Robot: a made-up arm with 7 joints. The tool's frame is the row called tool.
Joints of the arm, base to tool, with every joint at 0 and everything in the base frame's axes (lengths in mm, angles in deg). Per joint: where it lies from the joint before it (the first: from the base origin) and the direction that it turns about. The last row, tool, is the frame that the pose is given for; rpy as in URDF.
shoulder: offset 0 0 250 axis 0 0 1
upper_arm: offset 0 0 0 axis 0 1 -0.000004
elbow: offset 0 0 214 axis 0 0 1
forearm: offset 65 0 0 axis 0 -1 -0.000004
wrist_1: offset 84 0 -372 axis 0 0.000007 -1
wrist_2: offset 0 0 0 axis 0 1 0.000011
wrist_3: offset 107 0 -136 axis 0 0.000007 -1
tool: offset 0 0 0 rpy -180 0 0
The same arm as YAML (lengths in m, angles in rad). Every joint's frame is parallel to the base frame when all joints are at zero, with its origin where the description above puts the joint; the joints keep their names.
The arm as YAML. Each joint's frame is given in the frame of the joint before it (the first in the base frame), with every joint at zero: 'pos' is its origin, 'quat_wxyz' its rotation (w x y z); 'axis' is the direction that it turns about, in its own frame. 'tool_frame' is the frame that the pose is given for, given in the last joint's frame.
length_unit: m
angle_unit: rad
joints:
  - joint: shoulder
    pos: [0.0, 0.0, 0.25]
    quat_wxyz: [1.0, 0.0, 0.0, 0.0]
    axis: "+z"
  - joint: upper_arm
    pos: [0.0, 0.0, 0.0]
    quat_wxyz: [1.0, 0.0, 0.0, 0.0]
    axis: "+y"
  - joint: elbow
    pos: [0.0, 0.0, 0.214]
    quat_wxyz: [1.0, 0.0, 0.0, 0.0]
    axis: "+z"
  - joint: forearm
    pos: [0.065, 0.0, 0.0]
    quat_wxyz: [1.0, 0.0, 0.0, 0.0]
    axis: "-y"
  - joint: wrist_1
    pos: [0.084, 0.0, -0.372]
    quat_wxyz: [1.0, 0.0, 0.0, 0.0]
    axis: "-z"
  - joint: wrist_2
    pos: [0.0, 0.0, 0.0]
    quat_wxyz: [1.0, 0.0, 0.0, 0.0]
    axis: "+y"
  - joint: wrist_3
    pos: [0.107, 0.0, -0.136]
    quat_wxyz: [1.0, 0.0, 0.0, 0.0]
    axis: "-z"
tool_frame:
  pos: [0.0, 0.0, 0.0]
  quat_wxyz: [0.0, 1.0, 0.0, 0.0]

